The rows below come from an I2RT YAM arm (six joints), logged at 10 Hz.
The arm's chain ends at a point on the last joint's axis. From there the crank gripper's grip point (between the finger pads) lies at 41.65 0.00 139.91 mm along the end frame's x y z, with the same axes.
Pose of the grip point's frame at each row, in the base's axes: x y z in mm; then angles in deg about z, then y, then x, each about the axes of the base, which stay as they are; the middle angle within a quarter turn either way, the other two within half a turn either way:
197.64, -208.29, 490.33, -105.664, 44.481, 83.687
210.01, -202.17, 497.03, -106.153, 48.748, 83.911
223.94, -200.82, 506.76, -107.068, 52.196, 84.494
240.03, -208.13, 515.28, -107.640, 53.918, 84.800
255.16, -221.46, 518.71, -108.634, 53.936, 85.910
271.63, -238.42, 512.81, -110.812, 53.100, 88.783
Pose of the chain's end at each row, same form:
107.63, -96.83, 518.35, -105.664, 44.481, 83.687
112.46, -97.53, 526.10, -106.153, 48.748, 83.911
120.89, -102.02, 537.24, -107.068, 52.196, 84.494
134.39, -112.31, 546.42, -107.640, 53.918, 84.800
149.90, -125.76, 551.43, -108.634, 53.936, 85.910
168.63, -141.78, 549.70, -110.812, 53.100, 88.783

